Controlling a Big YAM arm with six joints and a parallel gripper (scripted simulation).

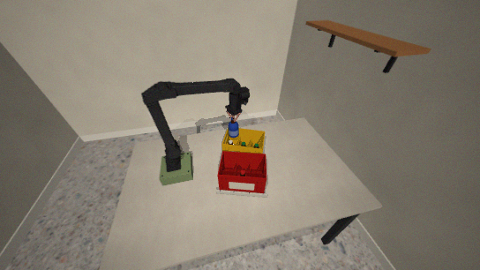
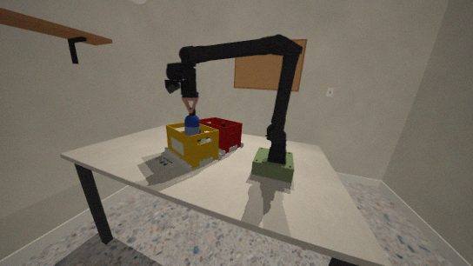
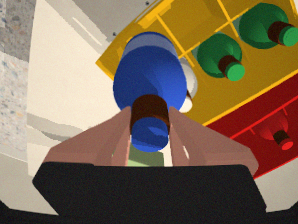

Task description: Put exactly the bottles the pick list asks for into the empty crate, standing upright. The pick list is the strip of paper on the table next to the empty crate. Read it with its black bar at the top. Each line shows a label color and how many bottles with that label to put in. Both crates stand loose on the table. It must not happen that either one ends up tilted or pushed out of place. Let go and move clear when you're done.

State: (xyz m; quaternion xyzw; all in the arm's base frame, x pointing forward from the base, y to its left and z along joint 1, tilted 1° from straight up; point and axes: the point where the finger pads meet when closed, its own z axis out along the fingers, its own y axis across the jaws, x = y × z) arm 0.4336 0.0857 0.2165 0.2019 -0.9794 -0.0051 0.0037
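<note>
The blue-label bottle is 6 cm below my hand. From my hand the other things lie so: white-labelled bottle: 20 cm below, 8 cm to the right, 4 cm behind; green-labelled bottle: 20 cm below, 12 cm to the right, 4 cm ahead; yellow crate: 20 cm below, 8 cm to the right, 5 cm ahead.
</note>
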